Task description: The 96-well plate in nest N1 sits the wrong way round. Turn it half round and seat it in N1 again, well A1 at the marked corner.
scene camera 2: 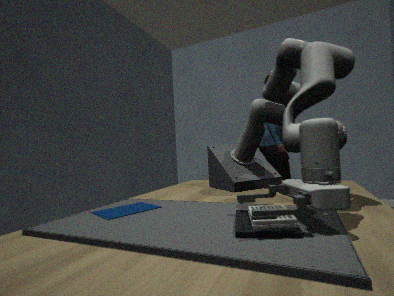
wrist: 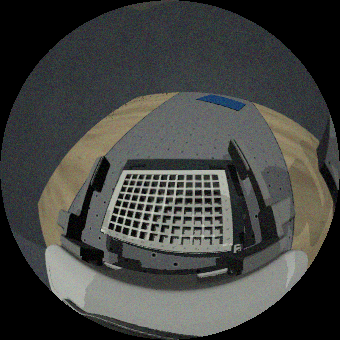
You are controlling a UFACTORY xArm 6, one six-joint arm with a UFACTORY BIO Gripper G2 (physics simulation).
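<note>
The gripper (scene camera 2: 243, 205) appears along with a dark nest (scene camera 2: 244, 218). The wrist view takes in the gripper (wrist: 162, 150), the nest (wrist: 150, 163) and a white 96-well plate (wrist: 188, 211).
</note>
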